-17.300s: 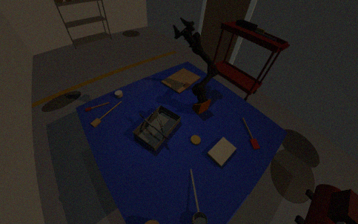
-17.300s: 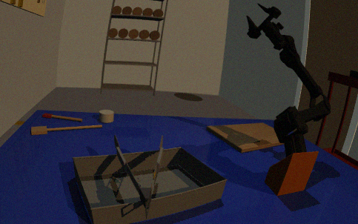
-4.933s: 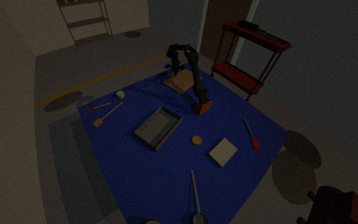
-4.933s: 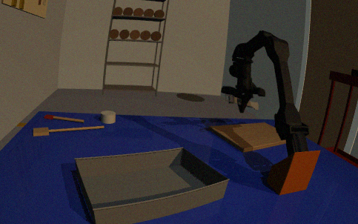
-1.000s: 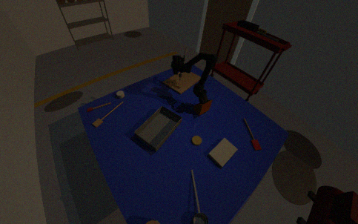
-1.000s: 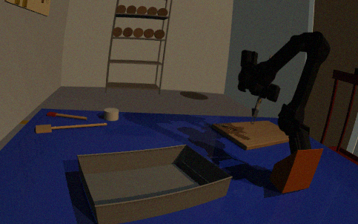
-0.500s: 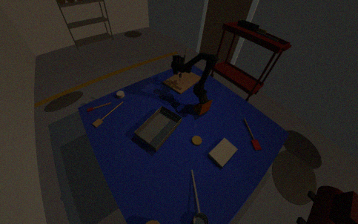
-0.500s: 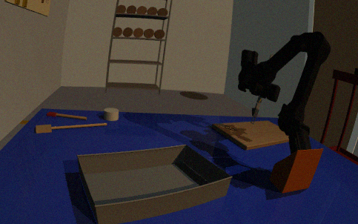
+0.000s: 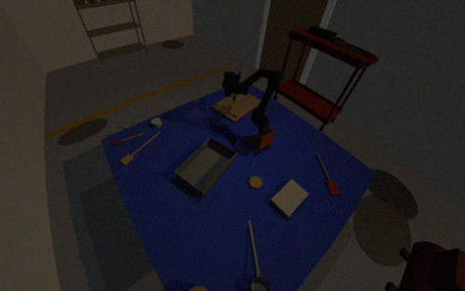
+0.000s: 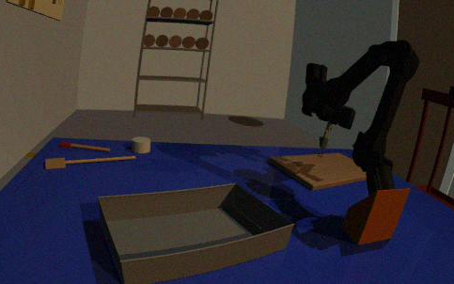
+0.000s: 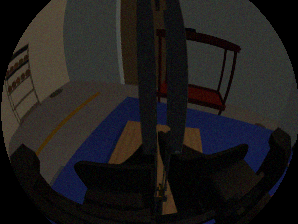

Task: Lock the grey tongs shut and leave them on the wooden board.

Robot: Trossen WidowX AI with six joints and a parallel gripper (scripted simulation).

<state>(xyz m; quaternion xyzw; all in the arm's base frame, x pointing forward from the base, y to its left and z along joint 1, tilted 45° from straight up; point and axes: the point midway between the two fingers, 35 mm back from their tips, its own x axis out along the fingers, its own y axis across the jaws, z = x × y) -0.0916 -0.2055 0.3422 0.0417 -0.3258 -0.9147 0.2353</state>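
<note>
The wooden board is 170 mm below my gripper tip. From my gripper tip the other things lie so: white cylinder: 600 mm ahead, 160 mm to the right, 160 mm below; roasting tin: 520 mm ahead, 340 mm to the left, 150 mm below; yellow disc: 370 mm ahead, 580 mm to the left, 170 mm below.
</note>
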